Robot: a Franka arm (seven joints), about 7 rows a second.
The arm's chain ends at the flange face. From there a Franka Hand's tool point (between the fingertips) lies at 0.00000 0.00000 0.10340 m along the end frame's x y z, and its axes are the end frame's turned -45 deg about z.
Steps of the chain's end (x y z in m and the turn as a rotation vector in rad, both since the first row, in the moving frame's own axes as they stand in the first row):
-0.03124, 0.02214, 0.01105, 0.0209, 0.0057, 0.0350
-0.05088, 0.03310, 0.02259, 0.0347, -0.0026, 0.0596
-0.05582, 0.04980, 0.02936, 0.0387, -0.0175, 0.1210
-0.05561, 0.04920, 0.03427, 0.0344, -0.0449, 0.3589
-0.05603, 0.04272, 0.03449, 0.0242, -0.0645, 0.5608
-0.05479, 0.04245, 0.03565, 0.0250, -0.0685, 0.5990
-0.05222, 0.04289, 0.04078, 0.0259, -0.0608, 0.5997
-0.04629, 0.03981, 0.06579, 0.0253, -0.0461, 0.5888
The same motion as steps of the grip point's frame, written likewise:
-0.03578, -0.00751, 0.01103, 0.0107, 0.0188, 0.0350
-0.05696, -0.01523, 0.02253, 0.0264, 0.0227, 0.0596
-0.07289, -0.00826, 0.02927, 0.0397, 0.0150, 0.1210
-0.07383, -0.01034, 0.03411, 0.0561, -0.0074, 0.3589
-0.07085, -0.01636, 0.03425, 0.0627, -0.0285, 0.5608
-0.06976, -0.01608, 0.03538, 0.0661, -0.0308, 0.5990
-0.06781, -0.01330, 0.04056, 0.0613, -0.0247, 0.5997
-0.06082, -0.00994, 0.06565, 0.0505, -0.0147, 0.5888

